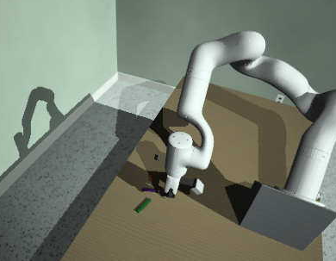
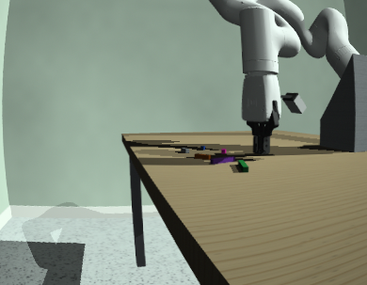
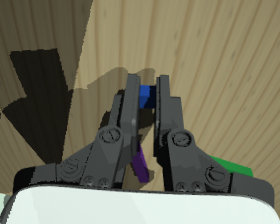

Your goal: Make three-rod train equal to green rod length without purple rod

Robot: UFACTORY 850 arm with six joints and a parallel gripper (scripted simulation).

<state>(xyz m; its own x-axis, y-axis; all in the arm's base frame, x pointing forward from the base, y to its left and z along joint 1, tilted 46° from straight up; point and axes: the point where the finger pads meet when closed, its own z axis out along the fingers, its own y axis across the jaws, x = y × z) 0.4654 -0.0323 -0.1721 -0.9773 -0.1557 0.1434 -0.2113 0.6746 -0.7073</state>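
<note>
The grey rod lies 150 mm ahead of my hand, 170 mm to the right of it and 30 mm below it.
</note>
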